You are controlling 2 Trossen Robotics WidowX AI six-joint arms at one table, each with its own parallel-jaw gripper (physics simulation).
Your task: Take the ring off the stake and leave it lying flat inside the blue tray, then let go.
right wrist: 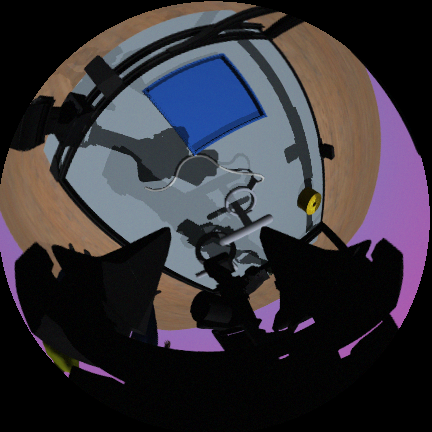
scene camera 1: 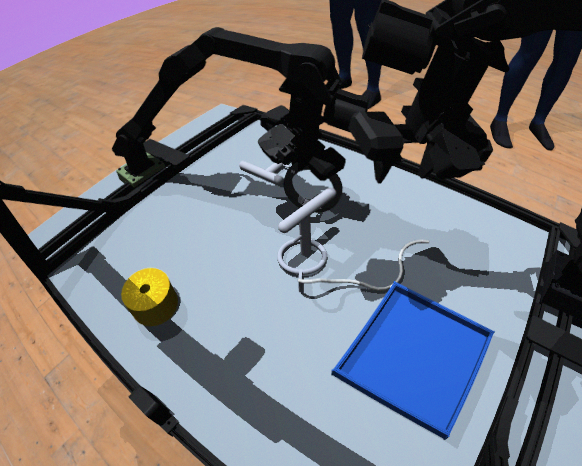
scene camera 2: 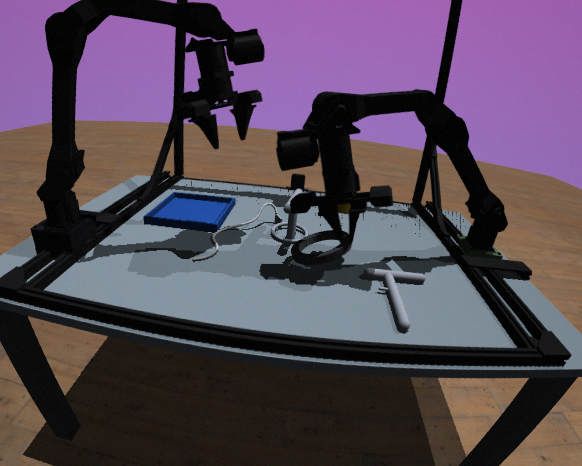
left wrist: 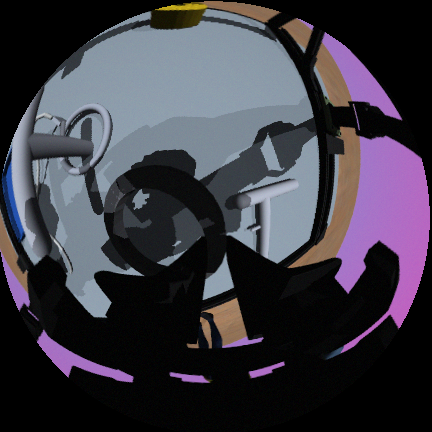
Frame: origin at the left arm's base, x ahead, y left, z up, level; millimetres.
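Seen in the pictures: left gripper, fingertip midpoint: (scene camera 1: 297, 167) (scene camera 2: 346, 242) (left wrist: 215, 240); right gripper, fingertip midpoint: (right wrist: 216, 232) (scene camera 1: 400, 178) (scene camera 2: 230, 144); left arm's base, link origin: (scene camera 1: 139, 166) (scene camera 2: 479, 244) (left wrist: 333, 116); right arm's base, link origin: (scene camera 1: 578, 277) (scene camera 2: 63, 220).
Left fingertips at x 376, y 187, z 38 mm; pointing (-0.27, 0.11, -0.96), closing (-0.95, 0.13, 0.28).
Offsets run from my left fingertips to a thing's top centre. "spot": to the spot under its first point.
A grey T-topped stake {121 mm ahead, 111 mm right, 41 mm up} (scene camera 1: 305, 235) (scene camera 2: 292, 222) (left wrist: 60, 146) (right wrist: 243, 214) stands upright. A thin pale ring {spot: 161 mm ahead, 117 mm right, 58 mm down} (scene camera 1: 324, 256) (scene camera 2: 273, 231) (left wrist: 107, 130) (right wrist: 227, 200) lies low around its foot, a white cord at its edge. My left gripper (scene camera 1: 325, 172) (scene camera 2: 347, 237) (left wrist: 215, 240) is shut on a thick black ring (scene camera 1: 290, 186) (scene camera 2: 320, 259) (left wrist: 214, 215), held above the table beside the stake and not around it. My right gripper (scene camera 1: 404, 176) (scene camera 2: 230, 142) (right wrist: 216, 232) is open and empty, high above the table. The blue tray {397 mm ahead, 182 mm right, 47 mm down} (scene camera 1: 415, 360) (scene camera 2: 190, 211) (right wrist: 205, 102) holds no ring.
A second grey T-shaped piece {118 mm back, 71 mm left, 50 mm down} (scene camera 1: 260, 171) (scene camera 2: 397, 300) (left wrist: 262, 220) is near the left arm. A yellow cylinder {9 mm back, 389 mm right, 20 mm down} (scene camera 1: 147, 290) (left wrist: 177, 19) (right wrist: 310, 201) stands at the left in scene camera 1. The white cord {spot: 283 mm ahead, 48 mm right, 65 mm down} (scene camera 1: 400, 267) (scene camera 2: 215, 240) curves between stake and tray. Black rails edge the table.
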